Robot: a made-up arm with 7 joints. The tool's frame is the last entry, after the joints.
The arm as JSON. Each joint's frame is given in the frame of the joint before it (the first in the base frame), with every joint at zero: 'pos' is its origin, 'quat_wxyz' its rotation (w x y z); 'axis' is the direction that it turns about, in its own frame. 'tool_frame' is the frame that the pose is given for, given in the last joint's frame.
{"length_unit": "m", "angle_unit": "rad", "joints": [
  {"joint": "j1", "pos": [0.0, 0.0, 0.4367], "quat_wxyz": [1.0, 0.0, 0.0, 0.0], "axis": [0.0, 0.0, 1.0]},
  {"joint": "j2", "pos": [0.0, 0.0, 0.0], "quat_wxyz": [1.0, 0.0, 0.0, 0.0], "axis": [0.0, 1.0, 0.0]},
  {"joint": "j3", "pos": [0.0, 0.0, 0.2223], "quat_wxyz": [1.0, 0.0, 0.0, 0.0], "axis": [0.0, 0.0, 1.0]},
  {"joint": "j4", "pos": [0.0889, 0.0, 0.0], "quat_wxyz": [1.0, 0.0, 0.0, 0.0], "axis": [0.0, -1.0, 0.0]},
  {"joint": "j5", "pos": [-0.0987, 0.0, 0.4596], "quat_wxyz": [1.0, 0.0, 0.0, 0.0], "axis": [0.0, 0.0, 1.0]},
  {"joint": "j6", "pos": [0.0, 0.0, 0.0], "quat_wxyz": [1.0, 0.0, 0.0, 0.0], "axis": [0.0, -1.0, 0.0]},
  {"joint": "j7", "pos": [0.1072, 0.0, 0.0], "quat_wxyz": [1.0, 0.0, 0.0, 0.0], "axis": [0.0, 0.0, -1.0]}
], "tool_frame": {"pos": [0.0, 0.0, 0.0], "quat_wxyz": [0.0, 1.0, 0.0, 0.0]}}
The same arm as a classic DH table. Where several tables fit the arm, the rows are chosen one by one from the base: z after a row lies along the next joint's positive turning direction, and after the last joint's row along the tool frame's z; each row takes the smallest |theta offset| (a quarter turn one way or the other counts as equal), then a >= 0, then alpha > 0; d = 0 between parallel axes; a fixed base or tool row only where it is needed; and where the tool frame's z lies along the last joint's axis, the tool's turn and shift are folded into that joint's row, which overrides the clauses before.
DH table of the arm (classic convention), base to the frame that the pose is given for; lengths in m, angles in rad. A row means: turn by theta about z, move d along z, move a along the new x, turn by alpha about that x. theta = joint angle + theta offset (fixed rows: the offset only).
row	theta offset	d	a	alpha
j1	0.0000	0.4367	0.0000	-1.5708
j2	0.0000	0.0000	0.0000	1.5708
j3	0.0000	0.2223	0.0889	1.5708
j4	0.0000	0.0000	-0.0987	-1.5708
j5	0.0000	0.4596	0.0000	1.5708
j6	0.0000	0.0000	0.1072	1.5708
j7	0.0000	0.0000	0.0000	0.0000

